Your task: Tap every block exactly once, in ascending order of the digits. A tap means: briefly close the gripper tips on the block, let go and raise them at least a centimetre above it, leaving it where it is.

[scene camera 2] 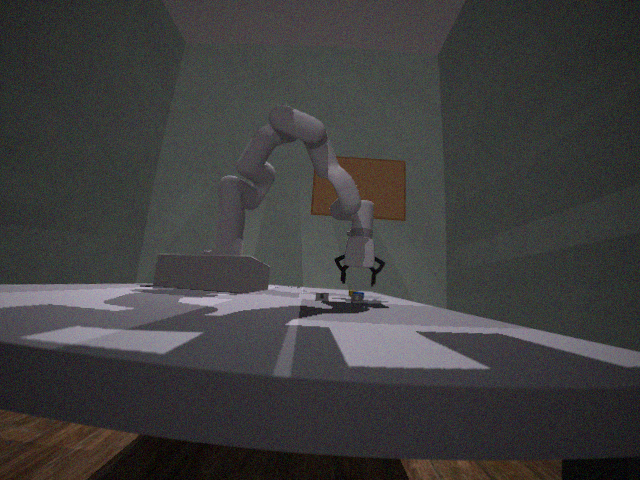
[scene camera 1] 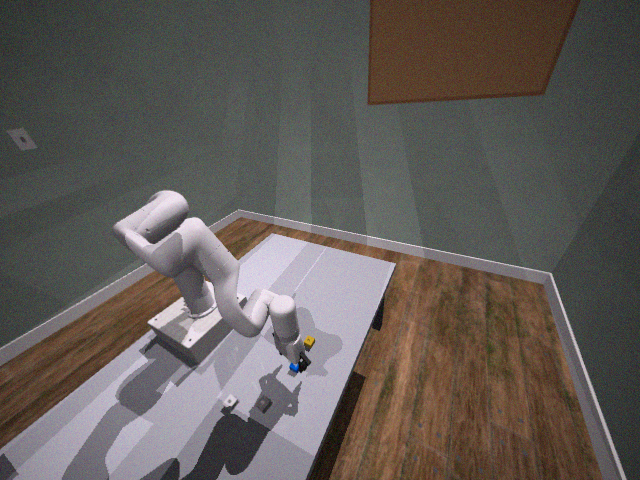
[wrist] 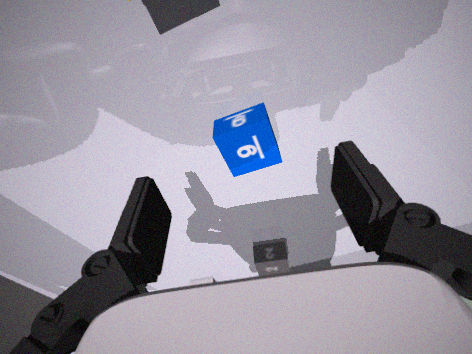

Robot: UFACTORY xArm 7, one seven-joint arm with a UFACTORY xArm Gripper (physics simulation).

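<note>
My gripper (scene camera 1: 301,363) (scene camera 2: 358,283) (wrist: 245,180) is open and empty, pointing down above the table. A blue block (scene camera 1: 294,367) (scene camera 2: 358,293) (wrist: 248,145) lies below it, showing between the spread fingers in the wrist view; its barred digit looks like 6 or 9, I cannot tell which. A yellow block (scene camera 1: 309,341) (scene camera 2: 351,292) sits behind the blue one; its digit is not readable. A grey block (scene camera 1: 264,401) (scene camera 2: 357,298) (wrist: 270,250) with a 2 lies in shadow. A white block (scene camera 1: 230,401) (scene camera 2: 322,297) (wrist: 202,281) is beside it, mostly hidden in the wrist view, its digit unreadable.
The grey-white table (scene camera 1: 356,279) (scene camera 2: 248,356) carries the blocks and the arm's base box (scene camera 1: 178,330) (scene camera 2: 206,273). The table's long edge runs beside the blocks in scene camera 1. Dark arm shadows cross the table top.
</note>
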